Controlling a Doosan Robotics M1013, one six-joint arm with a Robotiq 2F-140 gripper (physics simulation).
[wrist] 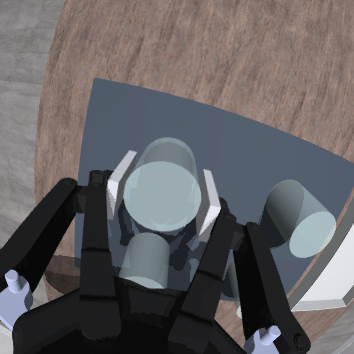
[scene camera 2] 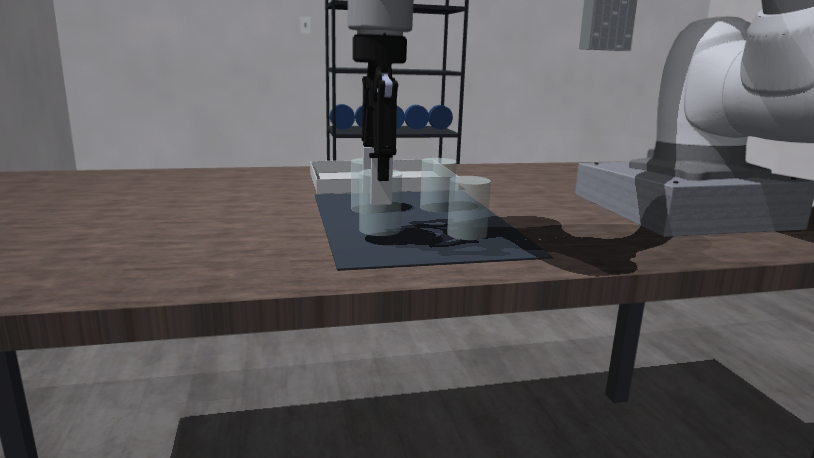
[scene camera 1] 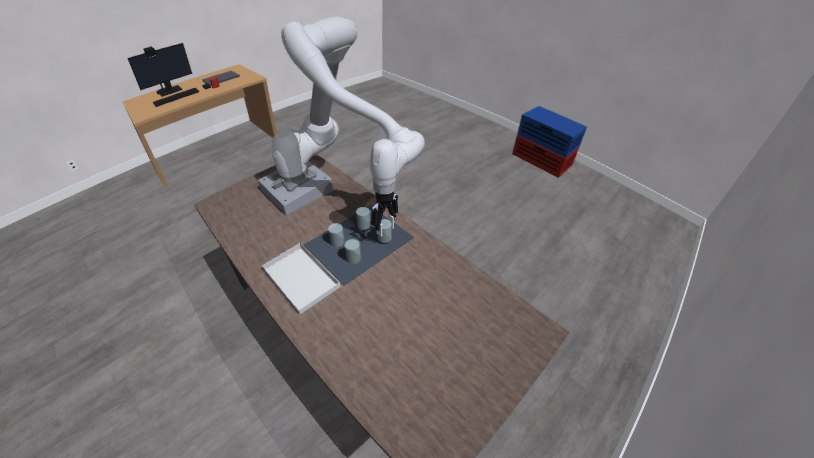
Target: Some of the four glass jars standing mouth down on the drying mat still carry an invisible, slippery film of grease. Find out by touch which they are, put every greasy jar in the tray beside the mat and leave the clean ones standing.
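Places are measured from the arm's base along level axes (x ahead, y right, z down), in metres.
Where they show: gripper, fingertip midpoint: (wrist: 166,174) (scene camera 2: 376,197) (scene camera 1: 385,230); arm's base, link origin: (scene camera 2: 696,171) (scene camera 1: 294,177).
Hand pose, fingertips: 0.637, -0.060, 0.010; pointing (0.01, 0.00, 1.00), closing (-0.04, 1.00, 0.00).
Observation:
Each offset is from my fingertips to the centre of the thing, as dx, dy, dz. Level surfaces: height alone.
My gripper (scene camera 1: 387,226) (scene camera 2: 381,190) (wrist: 166,174) points down and is shut on a pale glass jar {-0.006, +0.000, +0.006} (scene camera 1: 385,235) (scene camera 2: 379,221) (wrist: 161,192), one pad on each side. The jar is upright, mouth down, slightly above the dark drying mat {dz +0.065} (scene camera 1: 370,259) (scene camera 2: 341,239) (wrist: 115,120), its shadow apart from its base. Three jars stand on the mat: one on the robot's side (scene camera 1: 363,218) (scene camera 2: 468,210) (wrist: 146,257), one near the tray {-0.025, +0.173, +0.021} (scene camera 1: 352,251) (wrist: 312,234), and one at the mat's corner by tray and robot (scene camera 1: 336,235) (scene camera 2: 437,182), mostly hidden behind a finger in the wrist view.
A white, low-walled tray {-0.103, +0.406, +0.053} (scene camera 1: 298,279) (scene camera 2: 333,185) (wrist: 332,280) lies beside the mat, without a jar in it. The robot base (scene camera 1: 296,190) (scene camera 2: 711,199) stands on the same brown table {dz +0.068} (scene camera 1: 432,341) (scene camera 2: 170,239) (wrist: 225,50). A shelf rack (scene camera 2: 462,102) stands beyond the table.

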